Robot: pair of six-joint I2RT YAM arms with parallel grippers.
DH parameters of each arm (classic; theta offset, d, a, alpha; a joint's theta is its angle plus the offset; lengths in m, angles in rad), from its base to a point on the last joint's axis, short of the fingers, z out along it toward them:
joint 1: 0 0.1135 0.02 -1.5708
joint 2: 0 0 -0.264 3.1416
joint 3: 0.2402 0 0.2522 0
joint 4: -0.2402 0 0.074 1.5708
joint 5: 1.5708 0 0 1.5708
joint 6: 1.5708 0.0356 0 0
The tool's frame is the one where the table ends.
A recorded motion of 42 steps. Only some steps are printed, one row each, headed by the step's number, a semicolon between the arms.
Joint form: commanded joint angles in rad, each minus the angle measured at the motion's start. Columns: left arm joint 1, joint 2, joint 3, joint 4, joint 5, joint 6; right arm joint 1, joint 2, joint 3, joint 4, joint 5, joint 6.
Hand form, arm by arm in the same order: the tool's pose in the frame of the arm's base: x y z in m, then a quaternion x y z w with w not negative. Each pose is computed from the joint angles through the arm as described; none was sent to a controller.
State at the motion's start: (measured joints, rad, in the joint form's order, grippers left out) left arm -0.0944 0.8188 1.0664 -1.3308 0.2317 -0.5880; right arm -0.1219 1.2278 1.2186 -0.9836 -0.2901 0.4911
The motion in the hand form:
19: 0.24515 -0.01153 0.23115 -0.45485 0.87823 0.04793 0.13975; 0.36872 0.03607 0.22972 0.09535 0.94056 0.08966 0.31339
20: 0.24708 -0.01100 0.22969 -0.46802 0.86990 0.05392 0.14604; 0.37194 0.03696 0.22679 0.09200 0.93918 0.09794 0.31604
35: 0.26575 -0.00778 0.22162 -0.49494 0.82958 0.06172 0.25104; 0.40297 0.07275 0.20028 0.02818 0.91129 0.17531 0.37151
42: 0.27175 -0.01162 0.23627 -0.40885 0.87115 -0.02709 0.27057; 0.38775 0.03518 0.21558 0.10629 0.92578 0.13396 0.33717
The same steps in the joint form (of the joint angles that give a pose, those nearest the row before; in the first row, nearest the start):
19: 0.0145 0.5810 -0.0492 0.3330 -0.4604 -0.4257; 0.2144 0.4868 0.0210 0.5501 0.2377 -0.1785
20: 0.0145 0.5890 -0.0492 0.3422 -0.4803 -0.4551; 0.2144 0.4993 0.0210 0.5718 0.2213 -0.1793
35: 0.0145 0.6047 -0.0946 0.5718 -0.6195 -0.4963; 0.2846 0.6291 0.0202 0.8621 0.1057 -0.1850
42: 0.0244 0.5604 -0.0931 0.6791 -0.4414 -0.3044; 0.2010 0.5539 0.0214 0.6885 0.1656 -0.1354

